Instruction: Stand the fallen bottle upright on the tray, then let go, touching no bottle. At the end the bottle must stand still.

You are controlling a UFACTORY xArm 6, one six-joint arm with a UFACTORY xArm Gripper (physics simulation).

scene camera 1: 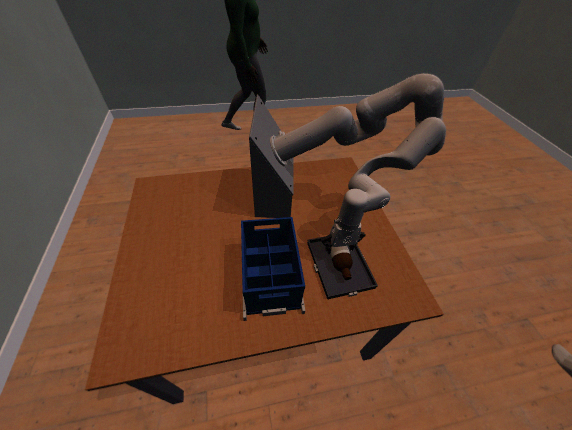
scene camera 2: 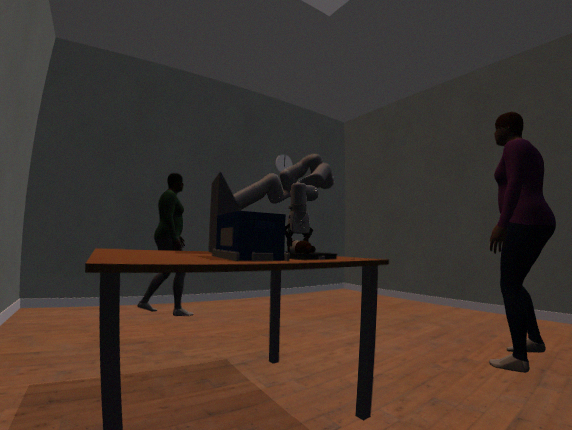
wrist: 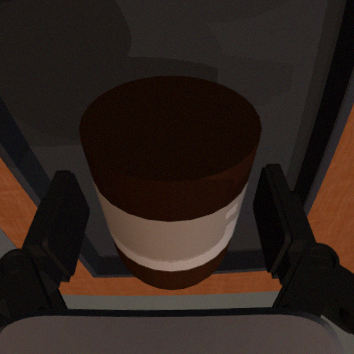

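Seen in the pictures: gripper, fingertip midpoint: [scene camera 1: 339, 249] [wrist: 168, 187]; arm's base, link origin: [scene camera 1: 278, 151] [scene camera 2: 231, 204].
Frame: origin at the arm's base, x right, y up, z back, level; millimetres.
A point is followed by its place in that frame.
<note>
A brown bottle [scene camera 1: 342, 261] @(x -193, y -190, z -425 mm) [scene camera 2: 303, 246] @(x -182, y -211, z -437 mm) [wrist: 171, 235] @(x -205, y -185, z -356 mm) with a white label lies on its side on the dark tray [scene camera 1: 370, 286] @(x -284, y -238, z -511 mm) [scene camera 2: 327, 255] @(x -255, y -247, z -516 mm). In scene camera 1 its neck points toward the table's front edge and its base end is under the gripper. My gripper [wrist: 168, 187] @(x -203, y -213, z -359 mm) is open, pointing down at the bottle. In the wrist view one finger stands on each side of the bottle, with a gap on both sides. In scene camera 1 the gripper body partly hides the fingers and the label.
A blue crate [scene camera 1: 272, 288] @(x 77, y -90, z -549 mm) [scene camera 2: 255, 235] @(x 100, y -173, z -552 mm) with compartments stands left of the tray, held by light brackets. The arm's grey mount [scene camera 1: 271, 185] @(x 39, y -68, z -128 mm) [scene camera 2: 216, 215] @(x 107, y -71, z -79 mm) stands behind the crate. Two people [scene camera 1: 243, 45] [scene camera 2: 522, 200] stand away from the table.
</note>
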